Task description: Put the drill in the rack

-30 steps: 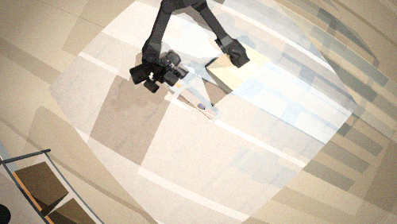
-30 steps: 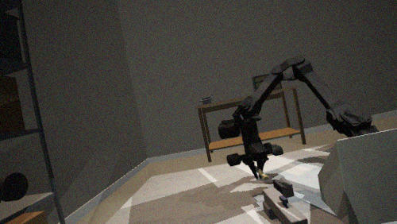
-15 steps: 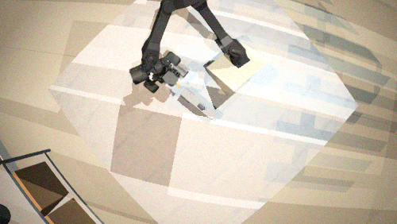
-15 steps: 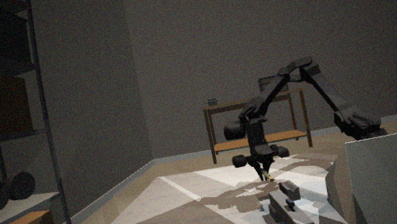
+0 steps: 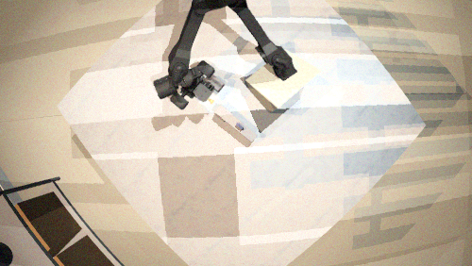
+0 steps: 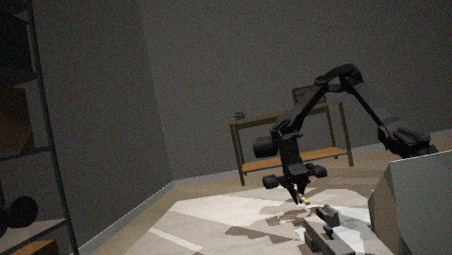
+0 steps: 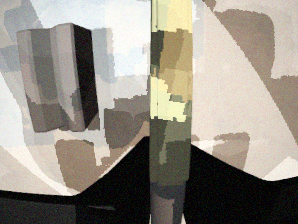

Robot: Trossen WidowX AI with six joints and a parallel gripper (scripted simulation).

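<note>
My gripper tip is 1 cm past the drill, 4 cm to the right of it and 3 cm below it. Also, from my gripper tip: dark block 7 cm behind, 1 cm to the left, 4 cm below; blue key 6 cm behind, 22 cm to the left, 1 cm below.
</note>
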